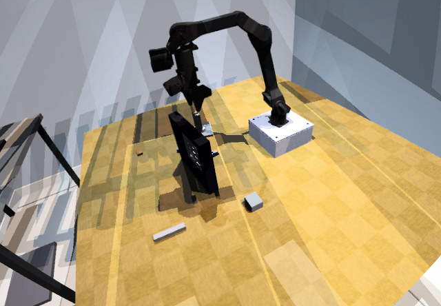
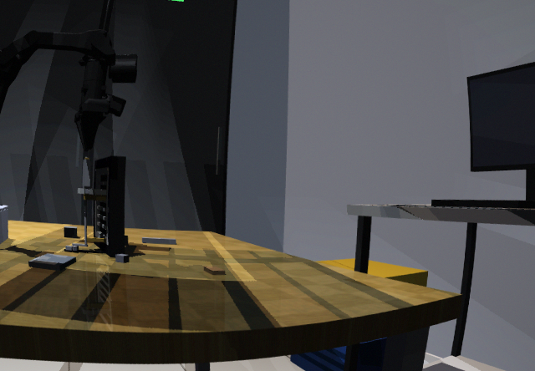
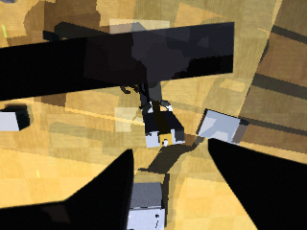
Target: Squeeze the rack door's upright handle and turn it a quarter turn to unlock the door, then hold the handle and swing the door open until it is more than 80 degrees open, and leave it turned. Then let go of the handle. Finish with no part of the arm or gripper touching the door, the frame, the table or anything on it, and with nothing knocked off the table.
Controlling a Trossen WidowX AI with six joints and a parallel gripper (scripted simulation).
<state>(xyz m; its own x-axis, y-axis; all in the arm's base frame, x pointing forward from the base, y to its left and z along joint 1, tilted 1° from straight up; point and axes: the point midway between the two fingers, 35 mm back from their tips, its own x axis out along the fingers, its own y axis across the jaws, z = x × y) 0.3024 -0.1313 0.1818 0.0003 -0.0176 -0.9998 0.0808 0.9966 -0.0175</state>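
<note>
Now: gripper tip 10 cm above the upright door handle and 1 cm past it. From my gripper tip the other things lie so: flat dark plate 23 cm below, 16 cm to the right, 11 cm behind; grey bar 28 cm ahead, 22 cm below, 21 cm to the left.
</note>
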